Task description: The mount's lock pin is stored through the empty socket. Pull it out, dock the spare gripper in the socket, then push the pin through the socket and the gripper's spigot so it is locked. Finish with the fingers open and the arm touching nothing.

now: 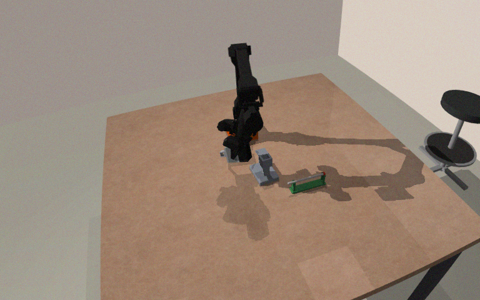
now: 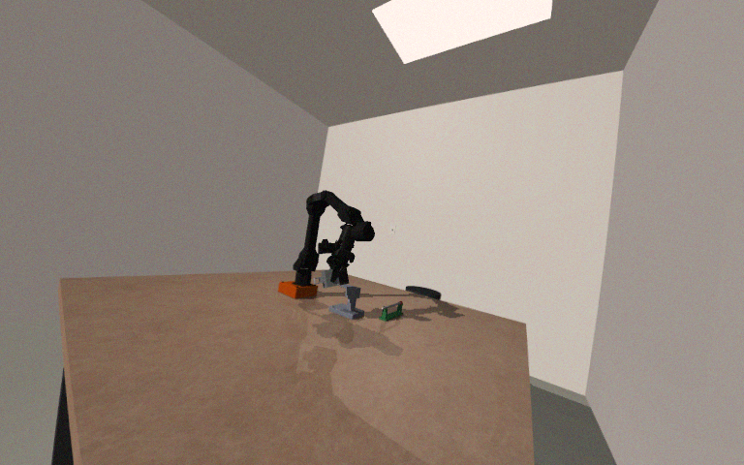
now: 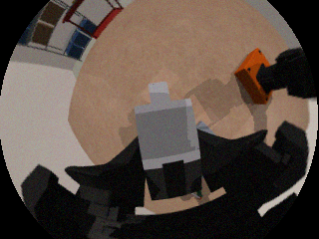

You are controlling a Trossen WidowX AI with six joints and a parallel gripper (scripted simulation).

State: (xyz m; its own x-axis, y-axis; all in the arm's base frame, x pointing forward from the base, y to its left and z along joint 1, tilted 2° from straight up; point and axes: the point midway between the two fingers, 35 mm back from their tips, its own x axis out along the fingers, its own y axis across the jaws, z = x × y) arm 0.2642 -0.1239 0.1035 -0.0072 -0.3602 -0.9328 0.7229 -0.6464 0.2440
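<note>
Right now my gripper tip is 11 cm to the right of the grey mount, 7 cm above it and 1 cm short of it. Also, from my gripper tip: spare gripper: 1 cm above; then green cradle: 23 cm to the left, 14 cm ahead, 10 cm below.
</note>
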